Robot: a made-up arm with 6 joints.
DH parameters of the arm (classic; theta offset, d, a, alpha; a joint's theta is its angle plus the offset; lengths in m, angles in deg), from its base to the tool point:
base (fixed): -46.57 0 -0.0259 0
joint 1: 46.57 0.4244 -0.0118 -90
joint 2: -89.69 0 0.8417 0
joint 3: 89.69 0.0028 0.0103 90
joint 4: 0 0.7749 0.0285 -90
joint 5: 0 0.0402 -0.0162 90
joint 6: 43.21 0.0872 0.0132 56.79
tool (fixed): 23.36 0.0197 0 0
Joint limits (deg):
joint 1: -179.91..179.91
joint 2: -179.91..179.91
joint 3: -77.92..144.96
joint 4: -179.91..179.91
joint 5: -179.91..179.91
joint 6: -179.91..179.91
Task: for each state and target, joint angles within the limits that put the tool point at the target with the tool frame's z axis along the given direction. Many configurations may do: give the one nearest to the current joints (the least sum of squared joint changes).
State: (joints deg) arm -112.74 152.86 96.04 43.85 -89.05 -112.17
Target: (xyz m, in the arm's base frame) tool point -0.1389 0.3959 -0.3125 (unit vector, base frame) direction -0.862 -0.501 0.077
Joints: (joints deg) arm -78.80 149.84 122.65 58.72 -64.59 -90.51
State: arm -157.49 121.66 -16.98 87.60 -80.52 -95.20
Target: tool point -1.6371 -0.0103 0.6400 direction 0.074 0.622 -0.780
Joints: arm -176.62 85.49 -6.97 103.06 -61.35 -88.98
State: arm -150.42 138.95 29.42 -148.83 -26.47 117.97
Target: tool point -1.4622 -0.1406 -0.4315 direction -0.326 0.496 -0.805
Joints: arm -173.27 117.16 0.66 -131.44 -25.42 117.96
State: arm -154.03 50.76 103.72 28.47 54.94 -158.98
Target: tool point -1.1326 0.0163 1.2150 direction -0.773 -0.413 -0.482
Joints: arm -179.91 19.37 61.62 -21.19 77.46 -179.00
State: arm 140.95 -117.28 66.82 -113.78 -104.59 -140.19
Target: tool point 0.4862 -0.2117 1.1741 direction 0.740 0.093 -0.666
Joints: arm 153.10 -80.67 103.79 -119.30 -154.31 -128.89
